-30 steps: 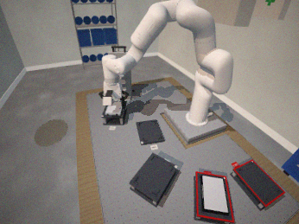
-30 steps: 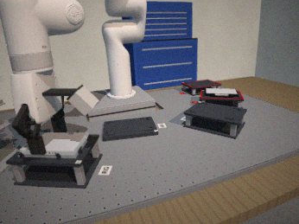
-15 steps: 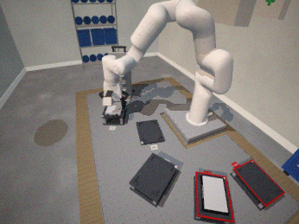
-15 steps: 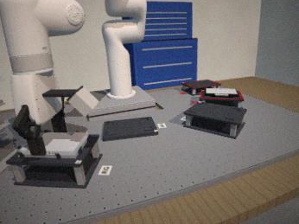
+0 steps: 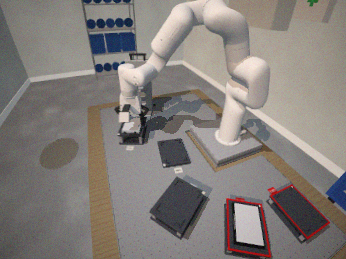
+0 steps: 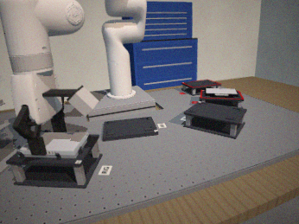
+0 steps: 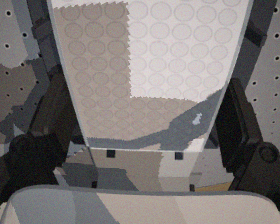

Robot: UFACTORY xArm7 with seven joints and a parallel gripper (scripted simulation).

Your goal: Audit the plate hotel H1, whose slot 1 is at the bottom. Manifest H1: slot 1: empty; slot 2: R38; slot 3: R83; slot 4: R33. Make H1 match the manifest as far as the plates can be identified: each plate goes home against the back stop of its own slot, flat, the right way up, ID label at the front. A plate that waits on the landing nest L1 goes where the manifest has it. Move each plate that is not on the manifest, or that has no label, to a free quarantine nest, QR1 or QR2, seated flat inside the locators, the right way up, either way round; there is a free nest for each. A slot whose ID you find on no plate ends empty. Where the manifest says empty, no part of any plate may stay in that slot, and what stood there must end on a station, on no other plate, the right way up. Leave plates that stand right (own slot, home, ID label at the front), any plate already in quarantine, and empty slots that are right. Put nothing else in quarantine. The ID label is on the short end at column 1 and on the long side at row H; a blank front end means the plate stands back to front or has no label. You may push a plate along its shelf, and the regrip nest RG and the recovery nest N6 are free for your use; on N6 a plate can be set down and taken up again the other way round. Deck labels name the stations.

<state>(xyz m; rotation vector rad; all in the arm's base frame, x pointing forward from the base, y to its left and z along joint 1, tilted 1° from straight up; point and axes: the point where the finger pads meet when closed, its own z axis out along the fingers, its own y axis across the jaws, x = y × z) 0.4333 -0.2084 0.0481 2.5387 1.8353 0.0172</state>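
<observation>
My hand is 1 cm to the right of the white well plate and 1 cm above it. Also, from my hand: deck label H1 (15 cm to the right, 8 cm below, 6 cm ahead); raised regrip nest RG (2 cm below, 1 cm to the left); RG label (11 cm to the left, 8 cm below, 4 cm ahead).
</observation>
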